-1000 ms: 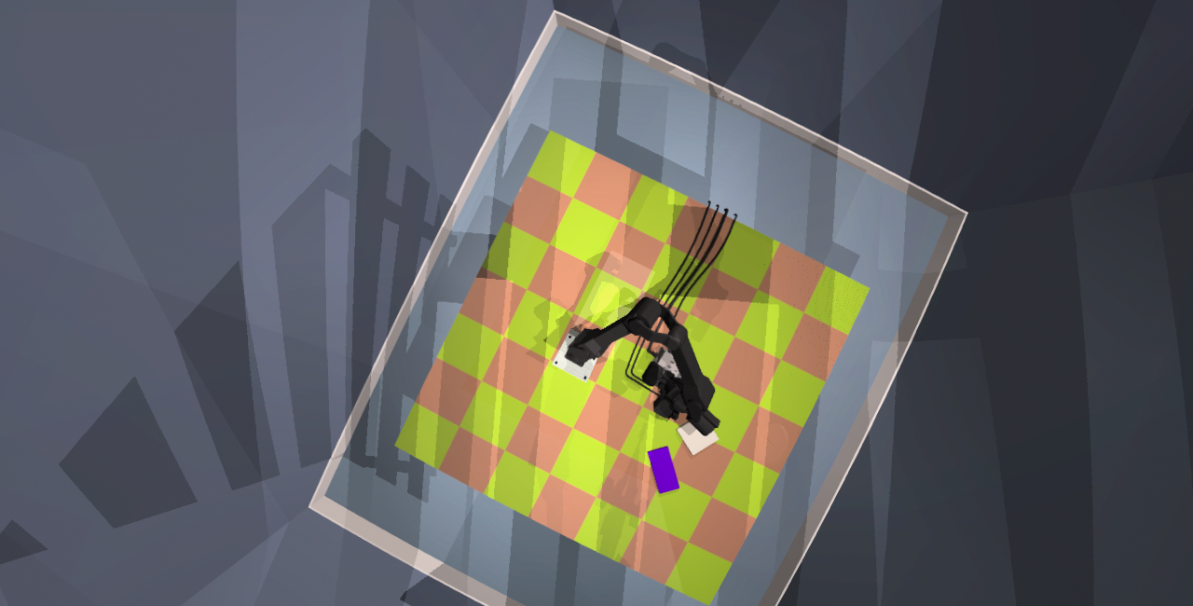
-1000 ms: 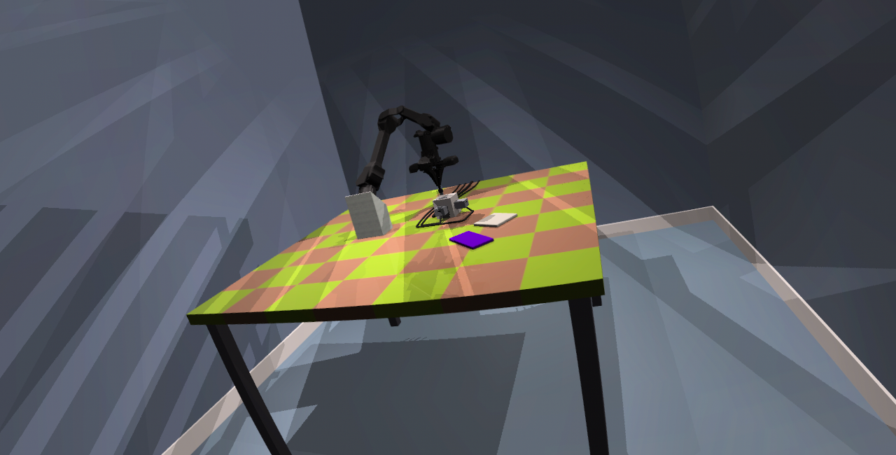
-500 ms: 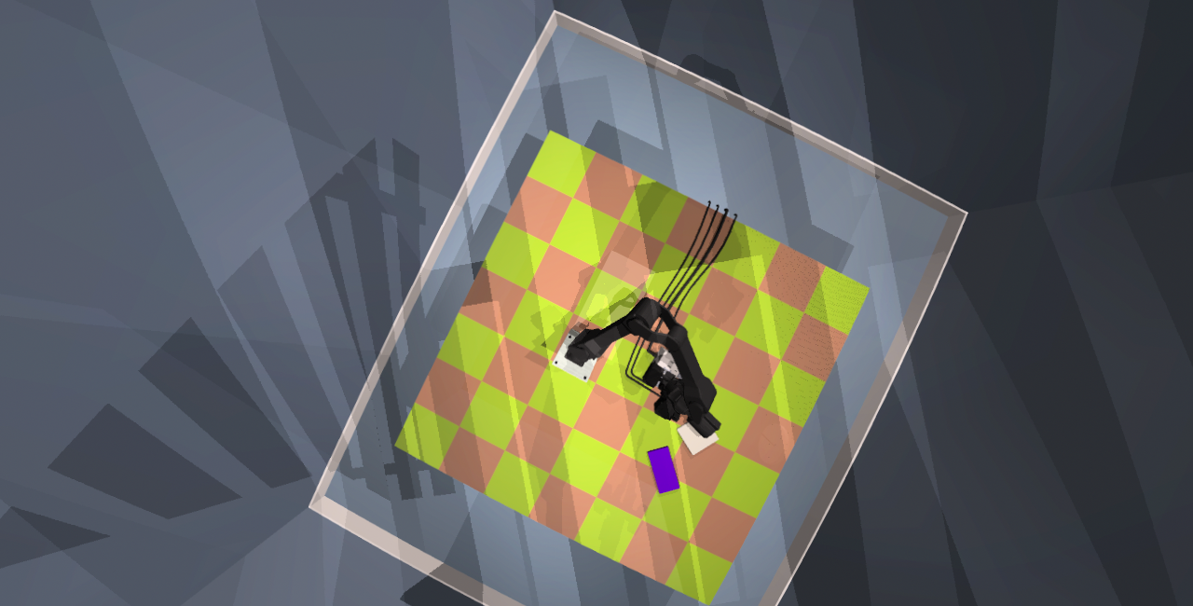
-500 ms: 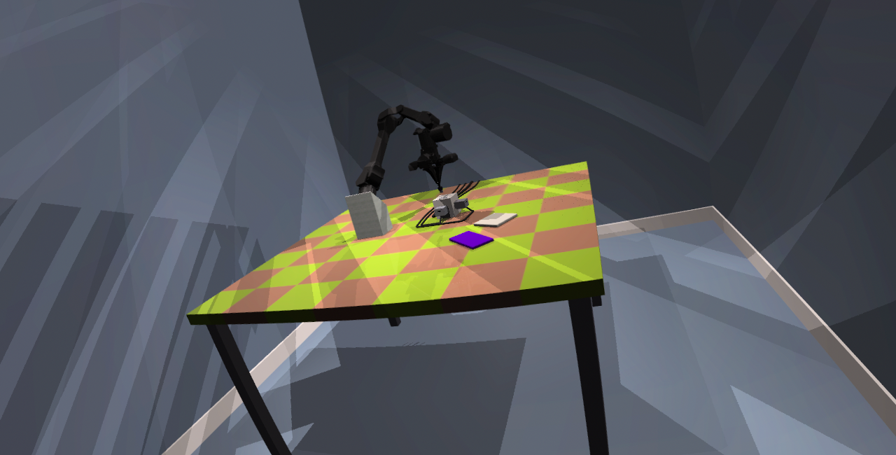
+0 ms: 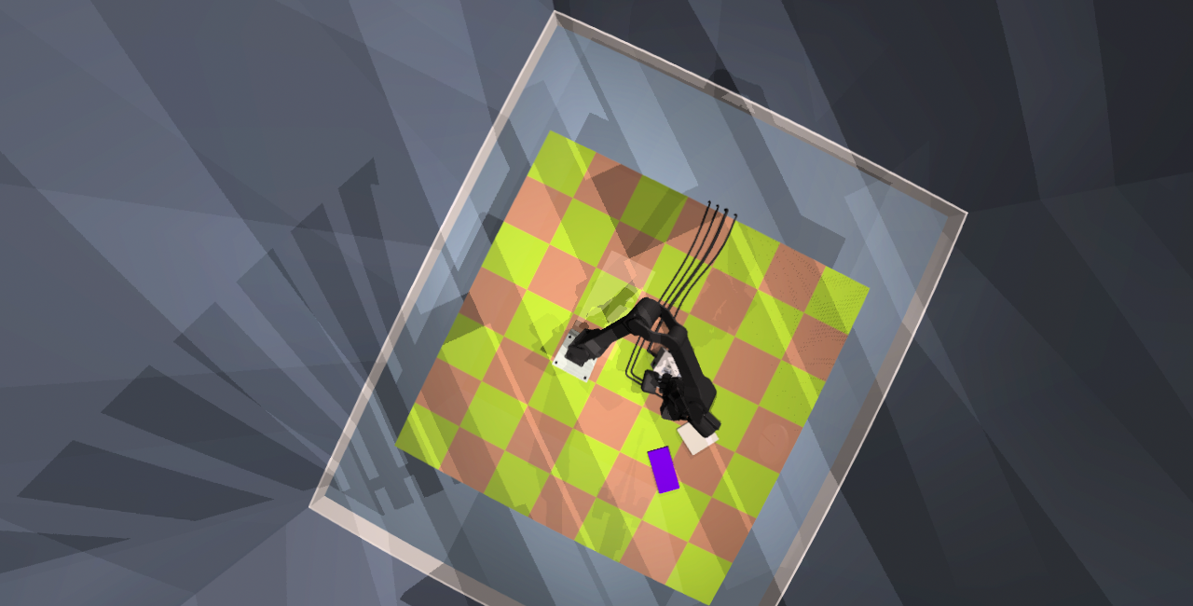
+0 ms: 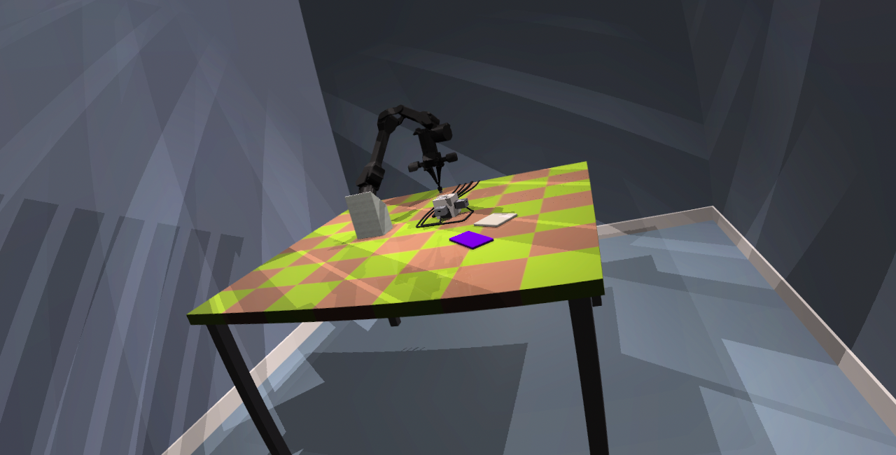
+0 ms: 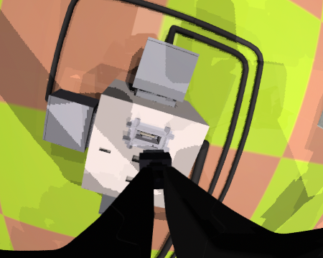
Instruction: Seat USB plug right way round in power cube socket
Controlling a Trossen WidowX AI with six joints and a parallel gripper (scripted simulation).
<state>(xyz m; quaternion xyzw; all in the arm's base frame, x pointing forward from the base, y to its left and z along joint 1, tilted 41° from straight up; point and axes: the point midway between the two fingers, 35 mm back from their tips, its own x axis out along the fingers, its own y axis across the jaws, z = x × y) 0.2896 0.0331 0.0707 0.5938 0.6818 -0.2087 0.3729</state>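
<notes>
The black USB plug is 2 cm below my gripper tip. Round my gripper tip: white flat plate 23 cm ahead, 15 cm to the right, 13 cm below; then purple flat block 19 cm ahead, 32 cm to the right, 13 cm below.
</notes>
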